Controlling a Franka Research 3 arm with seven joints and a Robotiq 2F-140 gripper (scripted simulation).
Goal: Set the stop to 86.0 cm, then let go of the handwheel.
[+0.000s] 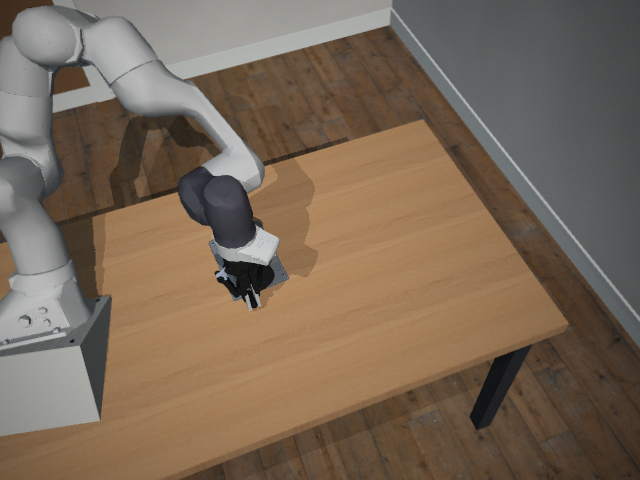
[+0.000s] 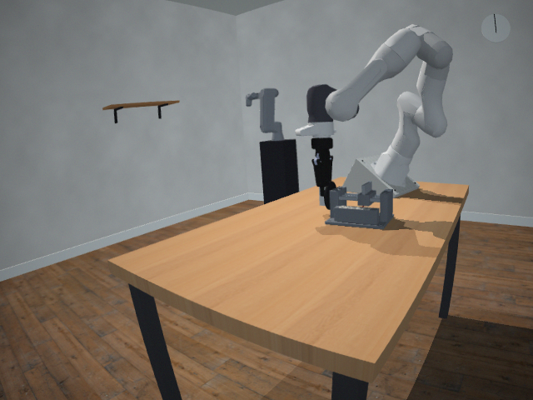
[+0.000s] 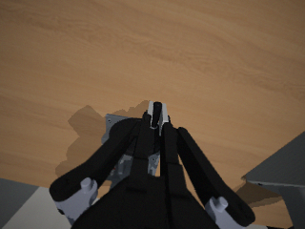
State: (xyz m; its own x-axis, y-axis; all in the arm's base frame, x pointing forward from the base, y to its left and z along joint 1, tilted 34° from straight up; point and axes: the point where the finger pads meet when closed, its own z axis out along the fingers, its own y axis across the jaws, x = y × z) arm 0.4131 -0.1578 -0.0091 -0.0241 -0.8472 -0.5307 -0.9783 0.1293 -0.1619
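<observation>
Right now the black handwheel is 1 cm ahead of my hand, 2 cm to the left of it and 1 cm below it. The rest, counted from my hand: sliding stop block 4 cm ahead, 17 cm to the left, 2 cm above.
</observation>
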